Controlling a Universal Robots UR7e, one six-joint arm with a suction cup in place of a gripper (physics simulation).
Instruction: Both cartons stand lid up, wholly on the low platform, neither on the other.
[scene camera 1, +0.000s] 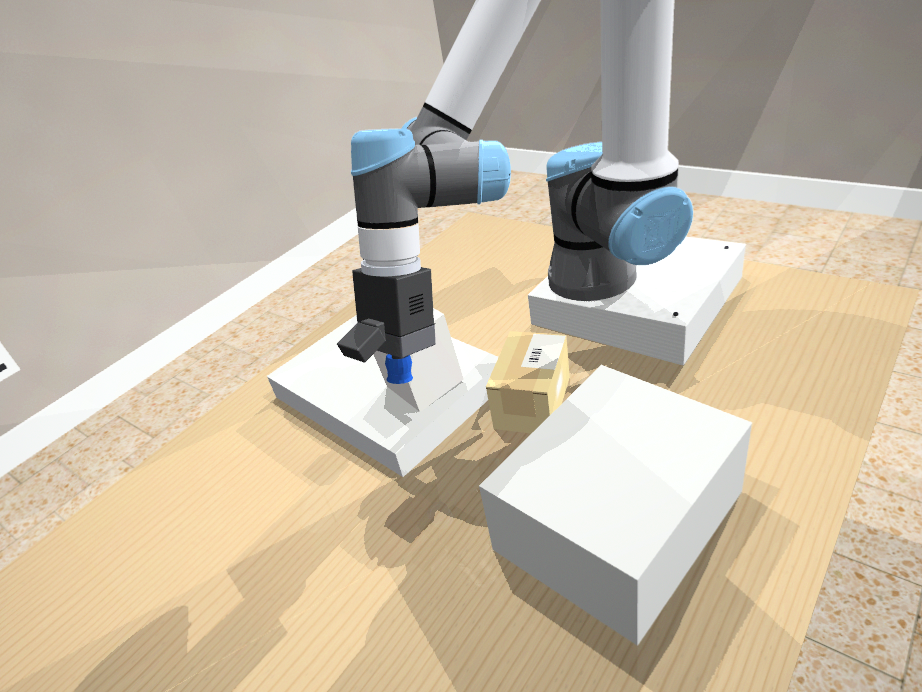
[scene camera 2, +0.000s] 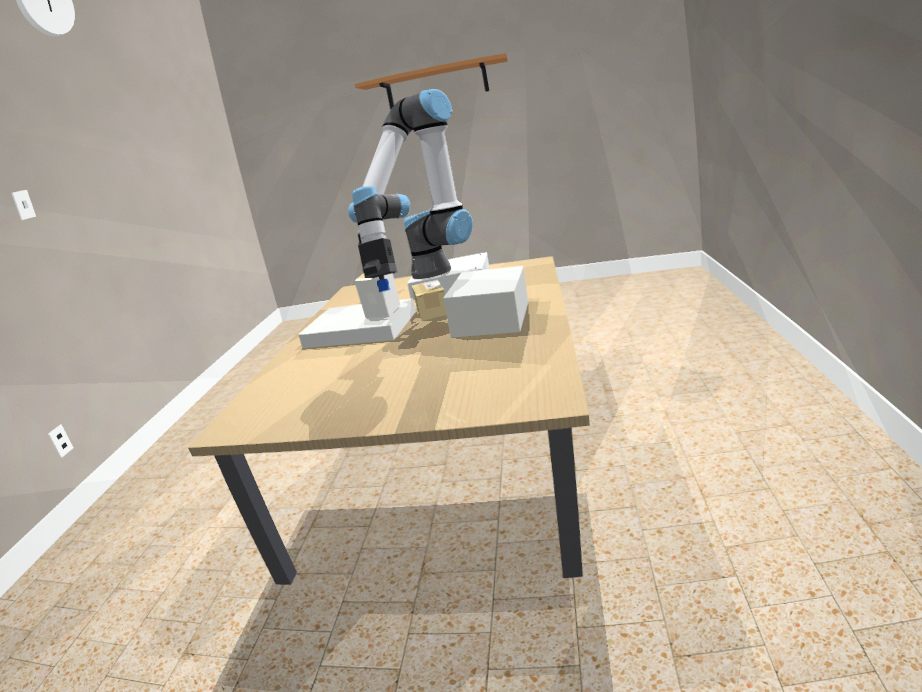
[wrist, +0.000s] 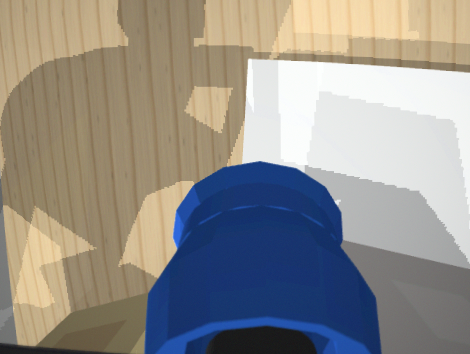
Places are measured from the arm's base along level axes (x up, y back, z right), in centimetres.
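Pixels of known places: hand at its tool point: (scene camera 1: 399, 378) (scene camera 2: 384, 290) (wrist: 257, 239); arm's base at its link origin: (scene camera 1: 592, 278) (scene camera 2: 431, 273).
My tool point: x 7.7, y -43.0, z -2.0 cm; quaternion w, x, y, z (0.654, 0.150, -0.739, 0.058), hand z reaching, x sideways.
For each thing: its top centre in the pictures, then the offset to it from my tool point.
- pale grey carton at its top centre: (scene camera 1: 403, 315) (scene camera 2: 373, 272) dz +6.1, dx +4.1, dy +6.7 cm
- low white platform at its top centre: (scene camera 1: 381, 367) (scene camera 2: 356, 315) dz +15.2, dx -9.4, dy +5.5 cm
- tan carton at its top centre: (scene camera 1: 527, 359) (scene camera 2: 427, 287) dz -6.0, dx -5.7, dy +17.9 cm
- taller white block at its top centre: (scene camera 1: 616, 453) (scene camera 2: 485, 280) dz -29.1, dx -2.2, dy +8.4 cm
A pale grey carton (scene camera 1: 440, 364) (scene camera 2: 378, 303) (wrist: 415, 315) is on the low white platform (scene camera 1: 316, 379) (scene camera 2: 335, 329) (wrist: 295, 100), leaning towards the platform's far left side. Which face is its lid I cannot tell. My blue suction cup (scene camera 1: 399, 379) (scene camera 2: 383, 286) (wrist: 260, 185) points down beside the carton's upper side, near or against it. Its mouth has no carton on it; whether its side touches the carton is hard to tell. A tan carton (scene camera 1: 517, 405) (scene camera 2: 429, 305) (wrist: 100, 325) stands on the table, off the low platform, with a barcode label on its top.
A taller white block (scene camera 1: 610, 469) (scene camera 2: 487, 309) stands beside the tan carton, on the side away from the low platform. My arm's base is on a white plinth (scene camera 1: 703, 275) behind the cartons. The tan carton is between the low platform and the block.
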